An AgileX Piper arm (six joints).
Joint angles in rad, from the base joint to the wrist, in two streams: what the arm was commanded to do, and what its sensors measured. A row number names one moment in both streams.
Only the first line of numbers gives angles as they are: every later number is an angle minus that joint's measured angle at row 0.
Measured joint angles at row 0:
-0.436, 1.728, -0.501, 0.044, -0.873, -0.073
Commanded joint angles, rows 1 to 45:
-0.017, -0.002, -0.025, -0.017, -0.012, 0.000
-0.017, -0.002, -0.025, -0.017, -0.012, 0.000
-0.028, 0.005, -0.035, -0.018, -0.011, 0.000
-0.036, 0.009, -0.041, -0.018, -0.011, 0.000
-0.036, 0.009, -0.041, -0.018, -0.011, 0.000
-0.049, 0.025, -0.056, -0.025, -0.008, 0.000
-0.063, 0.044, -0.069, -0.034, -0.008, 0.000
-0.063, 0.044, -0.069, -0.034, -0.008, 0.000
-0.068, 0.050, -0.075, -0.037, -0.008, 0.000
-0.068, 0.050, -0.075, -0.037, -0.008, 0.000
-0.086, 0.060, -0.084, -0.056, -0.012, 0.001
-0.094, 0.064, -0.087, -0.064, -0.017, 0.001
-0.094, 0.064, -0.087, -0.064, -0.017, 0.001
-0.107, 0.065, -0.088, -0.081, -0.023, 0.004
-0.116, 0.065, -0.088, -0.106, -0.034, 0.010
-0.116, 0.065, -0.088, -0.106, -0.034, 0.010
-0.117, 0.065, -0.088, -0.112, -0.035, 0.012
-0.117, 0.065, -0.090, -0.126, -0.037, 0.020
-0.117, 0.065, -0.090, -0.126, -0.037, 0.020
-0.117, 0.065, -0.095, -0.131, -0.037, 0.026
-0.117, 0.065, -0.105, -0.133, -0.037, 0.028
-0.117, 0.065, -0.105, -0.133, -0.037, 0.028
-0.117, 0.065, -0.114, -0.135, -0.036, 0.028
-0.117, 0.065, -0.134, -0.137, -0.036, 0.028
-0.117, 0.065, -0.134, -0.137, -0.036, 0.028
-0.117, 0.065, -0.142, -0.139, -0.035, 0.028
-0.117, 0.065, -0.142, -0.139, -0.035, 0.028
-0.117, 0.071, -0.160, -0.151, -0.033, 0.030
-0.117, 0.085, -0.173, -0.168, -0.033, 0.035
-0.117, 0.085, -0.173, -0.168, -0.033, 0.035
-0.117, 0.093, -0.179, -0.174, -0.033, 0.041
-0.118, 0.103, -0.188, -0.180, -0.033, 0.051
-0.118, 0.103, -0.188, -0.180, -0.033, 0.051
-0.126, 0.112, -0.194, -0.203, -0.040, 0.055
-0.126, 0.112, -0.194, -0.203, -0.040, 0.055
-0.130, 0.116, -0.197, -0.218, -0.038, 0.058
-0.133, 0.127, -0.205, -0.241, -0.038, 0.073
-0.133, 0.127, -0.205, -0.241, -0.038, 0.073
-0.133, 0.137, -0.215, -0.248, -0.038, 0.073
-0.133, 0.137, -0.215, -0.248, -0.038, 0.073
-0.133, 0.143, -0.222, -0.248, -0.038, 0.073
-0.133, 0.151, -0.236, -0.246, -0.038, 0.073
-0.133, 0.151, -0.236, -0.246, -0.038, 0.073
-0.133, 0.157, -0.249, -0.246, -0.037, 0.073
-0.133, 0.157, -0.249, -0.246, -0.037, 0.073
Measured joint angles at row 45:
-0.128, 0.152, -0.223, -0.234, -0.024, 0.073
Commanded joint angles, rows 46 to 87:
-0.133, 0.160, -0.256, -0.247, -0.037, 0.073
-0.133, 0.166, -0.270, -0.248, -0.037, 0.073
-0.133, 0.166, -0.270, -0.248, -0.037, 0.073
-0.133, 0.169, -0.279, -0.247, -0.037, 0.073
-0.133, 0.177, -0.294, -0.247, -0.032, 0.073
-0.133, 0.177, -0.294, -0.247, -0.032, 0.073
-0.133, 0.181, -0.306, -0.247, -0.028, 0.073
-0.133, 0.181, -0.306, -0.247, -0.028, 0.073
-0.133, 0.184, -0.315, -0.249, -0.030, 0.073
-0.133, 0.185, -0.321, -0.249, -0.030, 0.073
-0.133, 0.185, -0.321, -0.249, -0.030, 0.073
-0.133, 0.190, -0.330, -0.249, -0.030, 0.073
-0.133, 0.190, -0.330, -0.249, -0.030, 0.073
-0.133, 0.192, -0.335, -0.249, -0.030, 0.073
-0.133, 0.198, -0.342, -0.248, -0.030, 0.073
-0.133, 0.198, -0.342, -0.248, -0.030, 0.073
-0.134, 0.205, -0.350, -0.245, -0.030, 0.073
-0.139, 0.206, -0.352, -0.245, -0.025, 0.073
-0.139, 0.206, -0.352, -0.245, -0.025, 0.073
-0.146, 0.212, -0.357, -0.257, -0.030, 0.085
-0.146, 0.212, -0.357, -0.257, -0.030, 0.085
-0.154, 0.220, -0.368, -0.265, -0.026, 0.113
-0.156, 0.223, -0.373, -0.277, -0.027, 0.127
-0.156, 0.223, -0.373, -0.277, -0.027, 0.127
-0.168, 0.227, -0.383, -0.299, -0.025, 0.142
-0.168, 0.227, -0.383, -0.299, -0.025, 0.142
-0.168, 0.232, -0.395, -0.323, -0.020, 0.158
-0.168, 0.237, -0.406, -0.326, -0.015, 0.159
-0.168, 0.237, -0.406, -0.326, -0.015, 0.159
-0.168, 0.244, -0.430, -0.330, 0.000, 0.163
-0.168, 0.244, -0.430, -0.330, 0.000, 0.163
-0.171, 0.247, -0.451, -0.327, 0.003, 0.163
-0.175, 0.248, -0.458, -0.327, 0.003, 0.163
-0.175, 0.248, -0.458, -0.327, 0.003, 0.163
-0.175, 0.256, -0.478, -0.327, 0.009, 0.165
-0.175, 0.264, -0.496, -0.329, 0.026, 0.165
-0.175, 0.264, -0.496, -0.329, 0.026, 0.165
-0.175, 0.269, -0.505, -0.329, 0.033, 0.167
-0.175, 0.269, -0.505, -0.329, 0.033, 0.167
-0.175, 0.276, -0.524, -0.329, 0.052, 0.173
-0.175, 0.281, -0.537, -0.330, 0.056, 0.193
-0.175, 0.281, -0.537, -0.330, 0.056, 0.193
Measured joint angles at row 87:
-0.212, 0.272, -0.477, -0.208, 0.119, 0.176
